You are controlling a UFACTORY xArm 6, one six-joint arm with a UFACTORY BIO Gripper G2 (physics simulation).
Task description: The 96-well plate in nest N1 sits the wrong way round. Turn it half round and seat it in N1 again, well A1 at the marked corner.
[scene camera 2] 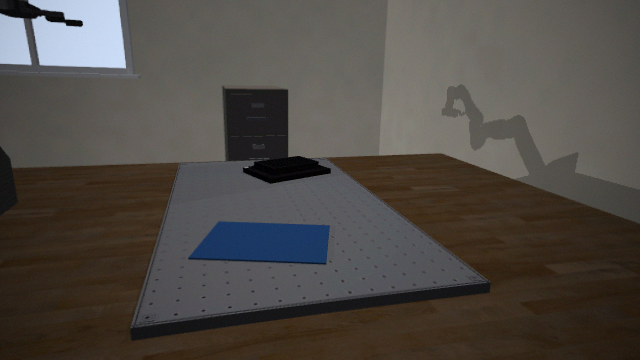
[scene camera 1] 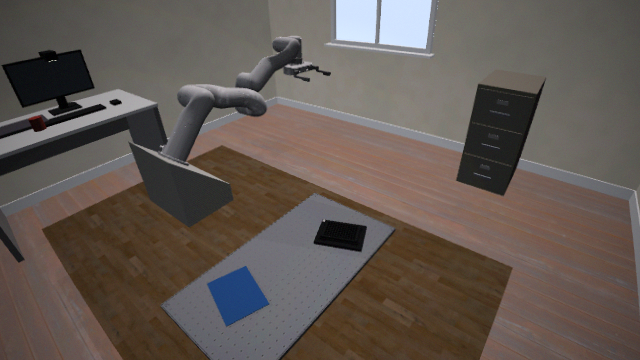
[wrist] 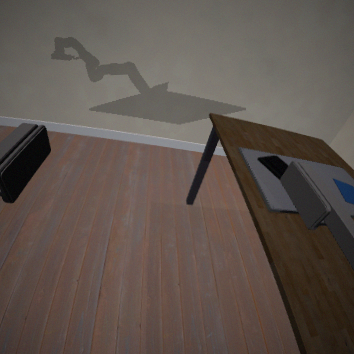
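Note:
The black 96-well plate (scene camera 1: pixel 342 231) (scene camera 2: pixel 286 163) sits in the black nest (scene camera 1: pixel 338 244) (scene camera 2: pixel 272 178) near the far end of the grey pegboard. A small light mark shows at one corner of the nest in scene camera 1. Well A1 cannot be made out. In the wrist view the dark plate and nest (wrist: pixel 272 166) show small, partly hidden behind a finger. My gripper (scene camera 1: pixel 316 76) (wrist: pixel 175 182) is open and empty, high up and well away from the plate, beyond the table's edge. In scene camera 2 part of it shows at the top left.
A blue square sheet (scene camera 1: pixel 238 295) (scene camera 2: pixel 262 242) (wrist: pixel 345 190) lies on the grey pegboard (scene camera 1: pixel 295 265) (scene camera 2: pixel 200 210). The arm's base block (scene camera 1: pixel 187 192) stands on the wooden table (scene camera 1: pixel 425 280) (scene camera 2: pixel 500 225) (wrist: pixel 285 245). A filing cabinet (scene camera 1: pixel 500 132) (scene camera 2: pixel 256 122) and a desk (scene camera 1: pixel 100 112) stand beyond it.

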